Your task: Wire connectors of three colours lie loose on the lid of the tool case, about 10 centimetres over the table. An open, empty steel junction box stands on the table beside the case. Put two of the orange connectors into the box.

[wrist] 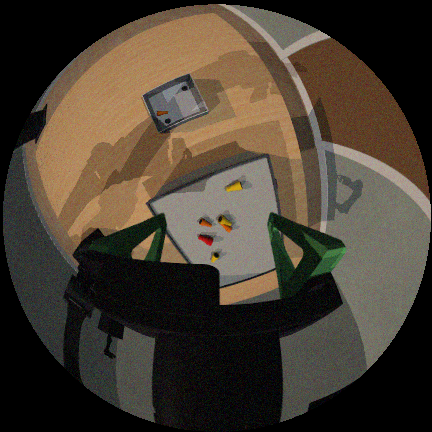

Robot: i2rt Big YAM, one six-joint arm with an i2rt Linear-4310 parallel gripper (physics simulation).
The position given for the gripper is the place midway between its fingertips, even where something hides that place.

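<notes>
The robot's view takes in a steel junction box (180, 96) and a tool case (245, 252), together with the gripper (216, 218).
</notes>
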